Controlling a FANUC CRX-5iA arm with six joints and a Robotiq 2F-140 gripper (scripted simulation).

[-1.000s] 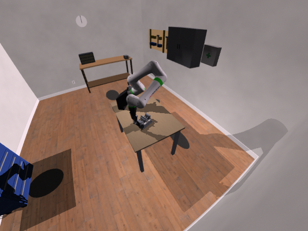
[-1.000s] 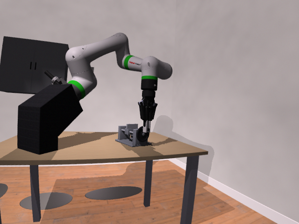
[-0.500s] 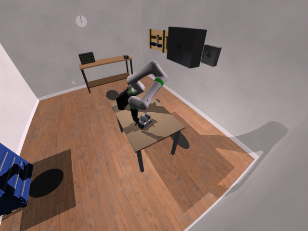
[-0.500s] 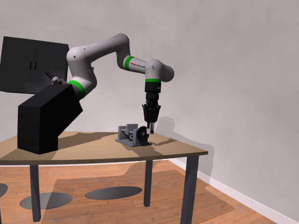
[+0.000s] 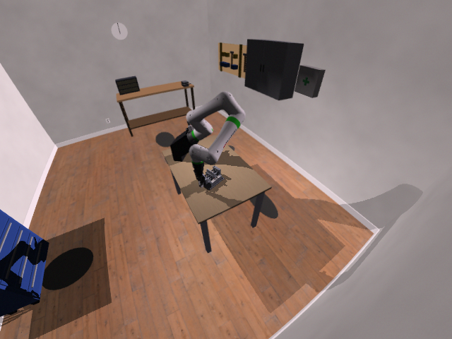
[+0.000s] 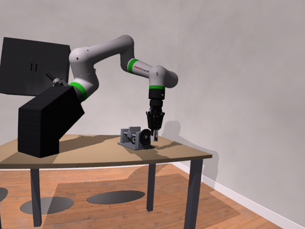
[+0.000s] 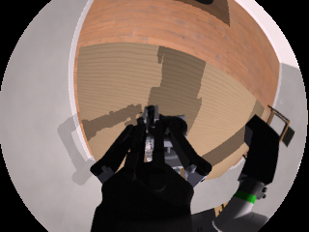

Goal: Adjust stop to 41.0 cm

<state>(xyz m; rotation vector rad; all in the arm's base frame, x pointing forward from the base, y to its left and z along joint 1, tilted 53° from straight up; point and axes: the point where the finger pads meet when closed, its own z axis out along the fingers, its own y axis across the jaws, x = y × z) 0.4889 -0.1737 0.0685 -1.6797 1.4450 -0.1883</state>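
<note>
Now: hand 10 mm past the black handwheel, 10 mm to the right of it and 10 mm above it. The rest, counted from my hand: grey stop 80 mm behind, 130 mm to the left.
</note>
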